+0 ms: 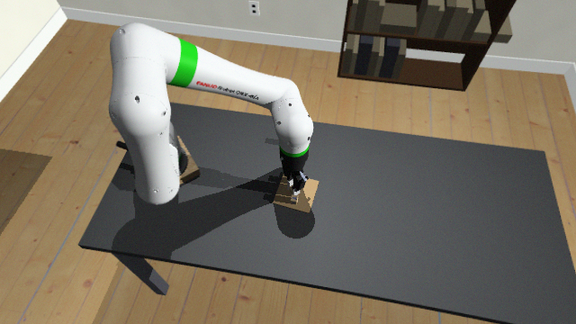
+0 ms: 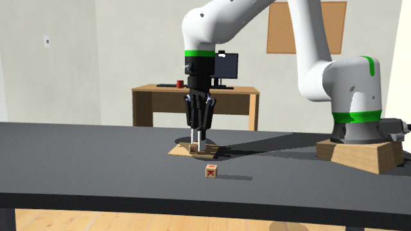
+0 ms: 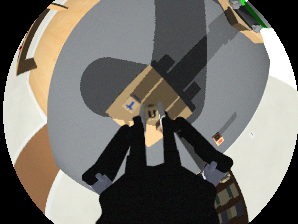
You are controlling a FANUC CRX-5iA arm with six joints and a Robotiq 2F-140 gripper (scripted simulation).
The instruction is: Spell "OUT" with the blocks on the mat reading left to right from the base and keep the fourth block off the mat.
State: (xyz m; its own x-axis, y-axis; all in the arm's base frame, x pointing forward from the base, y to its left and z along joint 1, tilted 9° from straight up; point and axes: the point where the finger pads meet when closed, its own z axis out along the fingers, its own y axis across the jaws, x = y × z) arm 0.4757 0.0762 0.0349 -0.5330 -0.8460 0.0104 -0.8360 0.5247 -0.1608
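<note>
The tan mat lies 1 cm ahead of my hand and 4 cm below it.
</note>
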